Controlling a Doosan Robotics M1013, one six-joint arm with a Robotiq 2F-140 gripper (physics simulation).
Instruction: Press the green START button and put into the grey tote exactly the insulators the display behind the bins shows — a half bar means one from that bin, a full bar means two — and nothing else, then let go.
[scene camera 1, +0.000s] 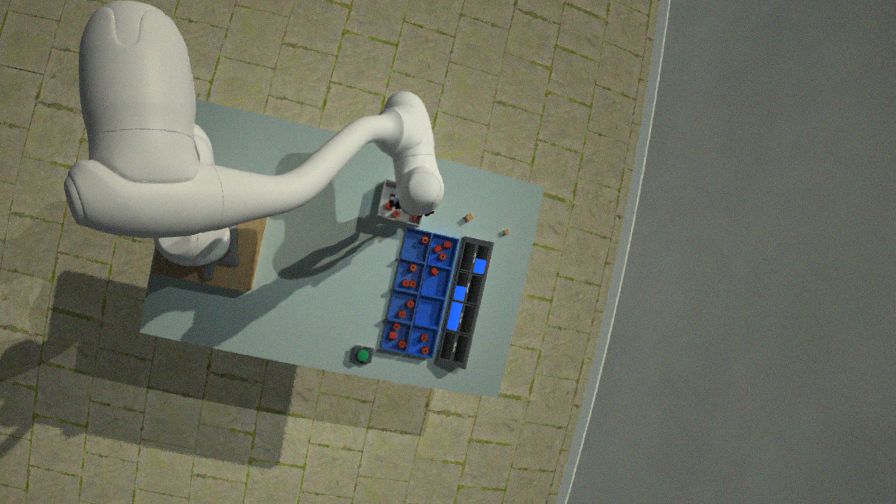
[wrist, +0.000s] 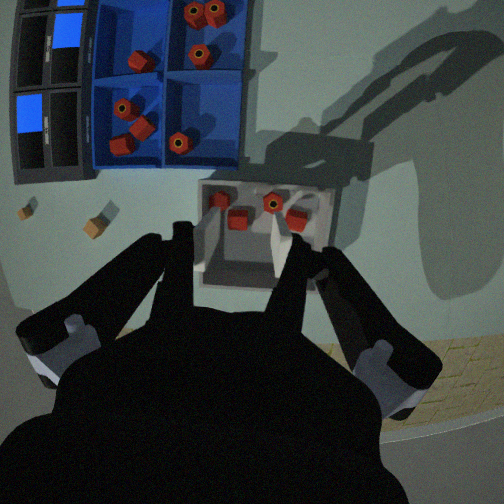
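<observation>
My gripper (wrist: 242, 252) hangs open and empty over the grey tote (wrist: 265, 232), with nothing between its fingers. Several red insulators (wrist: 272, 202) lie in the tote along its far side. In the scene view the wrist covers most of the tote (scene camera 1: 395, 205). The blue bins (scene camera 1: 421, 293) hold more red insulators; they also show in the wrist view (wrist: 167, 82). The black display (scene camera 1: 465, 300) behind the bins shows blue bars: a half bar (scene camera 1: 479, 265), a half bar (scene camera 1: 459, 292) and a full bar (scene camera 1: 454, 315). The green START button (scene camera 1: 363, 355) sits near the bins' end.
Two small tan blocks (scene camera 1: 467, 217) (scene camera 1: 505, 231) lie on the mat beyond the tote; they also show in the wrist view (wrist: 95, 227) (wrist: 25, 212). The arm's base stands on a brown pedestal (scene camera 1: 206, 263) at the mat's left.
</observation>
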